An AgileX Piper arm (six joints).
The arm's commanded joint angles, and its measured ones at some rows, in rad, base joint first. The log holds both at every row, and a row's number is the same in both.
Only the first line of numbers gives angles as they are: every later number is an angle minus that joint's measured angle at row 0.
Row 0, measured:
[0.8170 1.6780 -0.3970 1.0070 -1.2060 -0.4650]
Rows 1 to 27, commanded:
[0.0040 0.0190 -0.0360 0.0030 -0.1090 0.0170]
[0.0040 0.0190 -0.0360 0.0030 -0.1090 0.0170]
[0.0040 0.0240 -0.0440 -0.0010 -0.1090 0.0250]
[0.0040 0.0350 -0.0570 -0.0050 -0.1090 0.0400]
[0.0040 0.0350 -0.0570 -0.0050 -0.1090 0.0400]
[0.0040 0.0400 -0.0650 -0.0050 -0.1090 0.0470]
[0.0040 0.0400 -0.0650 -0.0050 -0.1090 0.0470]
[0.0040 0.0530 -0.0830 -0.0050 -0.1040 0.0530]
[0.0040 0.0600 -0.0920 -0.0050 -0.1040 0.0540]
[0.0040 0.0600 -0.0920 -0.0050 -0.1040 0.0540]
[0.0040 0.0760 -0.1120 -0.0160 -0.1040 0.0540]
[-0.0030 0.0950 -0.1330 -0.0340 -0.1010 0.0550]
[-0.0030 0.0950 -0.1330 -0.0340 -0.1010 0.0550]
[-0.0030 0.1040 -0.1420 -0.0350 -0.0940 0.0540]
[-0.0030 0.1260 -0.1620 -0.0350 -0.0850 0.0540]
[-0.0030 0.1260 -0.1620 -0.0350 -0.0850 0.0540]
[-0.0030 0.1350 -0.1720 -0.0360 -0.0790 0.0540]
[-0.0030 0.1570 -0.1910 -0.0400 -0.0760 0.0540]
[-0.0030 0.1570 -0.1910 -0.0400 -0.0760 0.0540]
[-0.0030 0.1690 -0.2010 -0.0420 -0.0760 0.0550]
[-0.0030 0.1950 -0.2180 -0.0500 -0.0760 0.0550]
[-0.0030 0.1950 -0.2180 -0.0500 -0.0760 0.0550]
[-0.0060 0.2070 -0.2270 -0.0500 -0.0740 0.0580]
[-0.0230 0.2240 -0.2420 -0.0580 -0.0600 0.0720]
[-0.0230 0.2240 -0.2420 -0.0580 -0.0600 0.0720]
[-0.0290 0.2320 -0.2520 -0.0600 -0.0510 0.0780]
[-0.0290 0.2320 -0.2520 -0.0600 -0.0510 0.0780]
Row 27, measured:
[-0.0150 0.2220 -0.2330 -0.0450 -0.0010 0.0600]
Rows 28 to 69, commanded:
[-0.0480 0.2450 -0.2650 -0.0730 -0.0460 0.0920]
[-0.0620 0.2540 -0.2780 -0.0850 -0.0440 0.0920]
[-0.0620 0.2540 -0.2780 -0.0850 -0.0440 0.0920]
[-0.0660 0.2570 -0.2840 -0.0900 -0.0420 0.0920]
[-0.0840 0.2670 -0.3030 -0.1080 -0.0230 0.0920]
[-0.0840 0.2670 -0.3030 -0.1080 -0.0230 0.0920]
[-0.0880 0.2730 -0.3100 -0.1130 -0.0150 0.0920]
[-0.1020 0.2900 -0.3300 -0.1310 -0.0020 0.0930]
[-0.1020 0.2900 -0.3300 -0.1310 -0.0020 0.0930]
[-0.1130 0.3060 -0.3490 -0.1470 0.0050 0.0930]
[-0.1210 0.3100 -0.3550 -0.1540 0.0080 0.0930]
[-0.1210 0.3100 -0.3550 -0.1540 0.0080 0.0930]
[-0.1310 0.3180 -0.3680 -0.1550 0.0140 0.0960]
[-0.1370 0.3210 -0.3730 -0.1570 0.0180 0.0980]
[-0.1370 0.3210 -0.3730 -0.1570 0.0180 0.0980]
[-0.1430 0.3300 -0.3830 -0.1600 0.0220 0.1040]
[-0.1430 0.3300 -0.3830 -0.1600 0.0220 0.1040]
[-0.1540 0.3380 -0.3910 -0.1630 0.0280 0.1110]
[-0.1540 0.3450 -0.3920 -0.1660 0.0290 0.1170]
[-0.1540 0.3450 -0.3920 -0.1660 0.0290 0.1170]
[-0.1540 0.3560 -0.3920 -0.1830 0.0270 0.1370]
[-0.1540 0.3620 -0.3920 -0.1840 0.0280 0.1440]
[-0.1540 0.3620 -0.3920 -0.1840 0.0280 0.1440]
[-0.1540 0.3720 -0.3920 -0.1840 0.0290 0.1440]
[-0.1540 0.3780 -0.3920 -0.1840 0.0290 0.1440]
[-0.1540 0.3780 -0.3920 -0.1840 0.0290 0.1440]
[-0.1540 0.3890 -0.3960 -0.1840 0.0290 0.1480]
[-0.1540 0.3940 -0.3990 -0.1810 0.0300 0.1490]
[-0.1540 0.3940 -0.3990 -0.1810 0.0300 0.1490]
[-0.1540 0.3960 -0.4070 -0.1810 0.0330 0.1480]
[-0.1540 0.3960 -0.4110 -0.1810 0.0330 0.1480]
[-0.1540 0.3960 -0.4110 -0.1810 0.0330 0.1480]
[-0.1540 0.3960 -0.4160 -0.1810 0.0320 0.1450]
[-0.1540 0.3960 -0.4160 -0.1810 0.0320 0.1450]
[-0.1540 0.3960 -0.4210 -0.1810 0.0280 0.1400]
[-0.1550 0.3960 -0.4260 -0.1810 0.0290 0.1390]
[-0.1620 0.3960 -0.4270 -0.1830 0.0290 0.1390]
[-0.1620 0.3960 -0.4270 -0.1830 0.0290 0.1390]
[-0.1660 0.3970 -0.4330 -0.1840 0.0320 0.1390]
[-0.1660 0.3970 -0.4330 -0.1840 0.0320 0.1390]
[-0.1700 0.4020 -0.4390 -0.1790 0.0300 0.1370]
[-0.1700 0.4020 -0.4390 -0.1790 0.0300 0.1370]
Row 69, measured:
[-0.1570 0.3960 -0.4260 -0.1730 0.0310 0.1420]
